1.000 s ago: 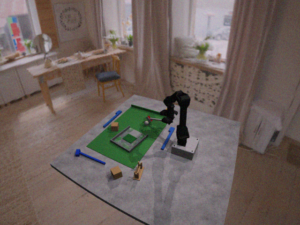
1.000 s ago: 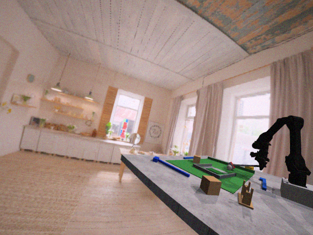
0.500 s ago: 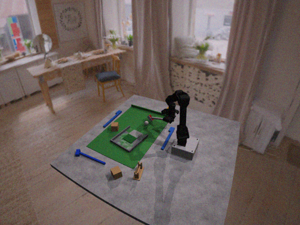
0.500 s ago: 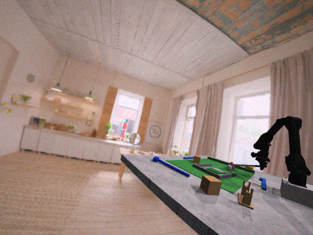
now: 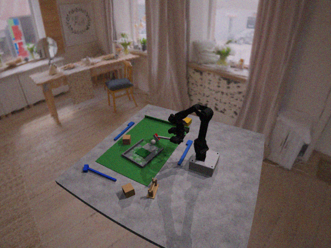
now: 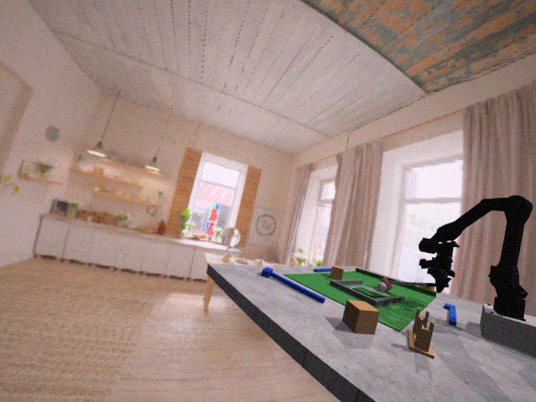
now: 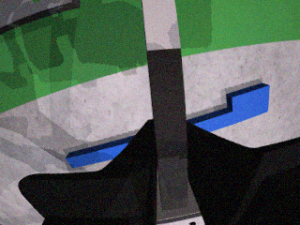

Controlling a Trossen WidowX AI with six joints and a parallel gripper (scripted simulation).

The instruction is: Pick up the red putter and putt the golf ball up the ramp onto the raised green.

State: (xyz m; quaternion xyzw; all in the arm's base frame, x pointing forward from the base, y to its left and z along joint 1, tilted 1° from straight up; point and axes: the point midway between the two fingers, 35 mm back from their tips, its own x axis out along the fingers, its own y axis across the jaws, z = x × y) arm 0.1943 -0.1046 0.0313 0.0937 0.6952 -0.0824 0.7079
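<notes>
Right now the red putter is 110 mm ahead of my gripper tip and 30 mm to the right of it. From my gripper tip the other things lie so: wooden stand 430 mm to the left, 40 mm below, 30 mm ahead; then white golf ball 230 mm ahead, 50 mm below, 10 mm to the left; then yellow cube 400 mm to the right, 50 mm below, 50 mm ahead.
</notes>
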